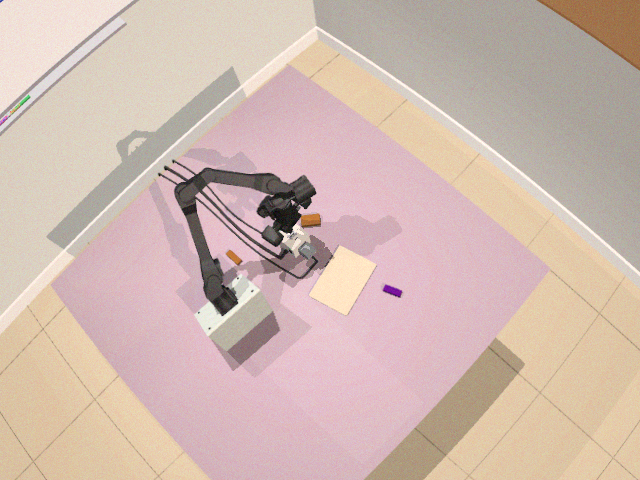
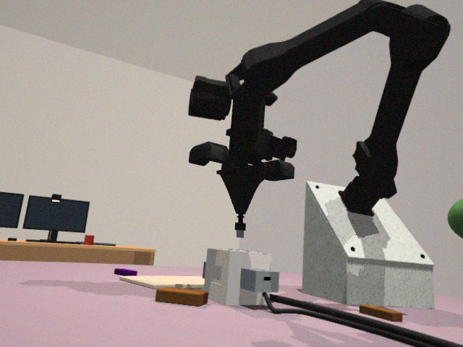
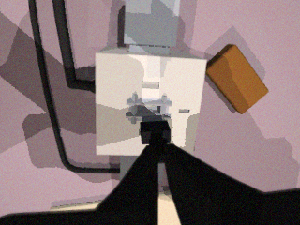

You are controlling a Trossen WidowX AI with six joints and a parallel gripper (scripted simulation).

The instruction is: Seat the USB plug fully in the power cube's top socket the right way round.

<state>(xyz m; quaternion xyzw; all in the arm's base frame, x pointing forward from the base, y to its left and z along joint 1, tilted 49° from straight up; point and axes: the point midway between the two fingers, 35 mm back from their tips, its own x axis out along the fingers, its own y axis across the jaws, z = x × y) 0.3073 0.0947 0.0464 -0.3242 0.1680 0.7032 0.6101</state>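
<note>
The black USB plug lies 2 cm below my gripper tip. Also, from my gripper tip: socket (7 cm below); cream board (21 cm to the right, 13 cm below, 4 cm ahead); orange block (13 cm below, 9 cm ahead, 3 cm to the left).
</note>
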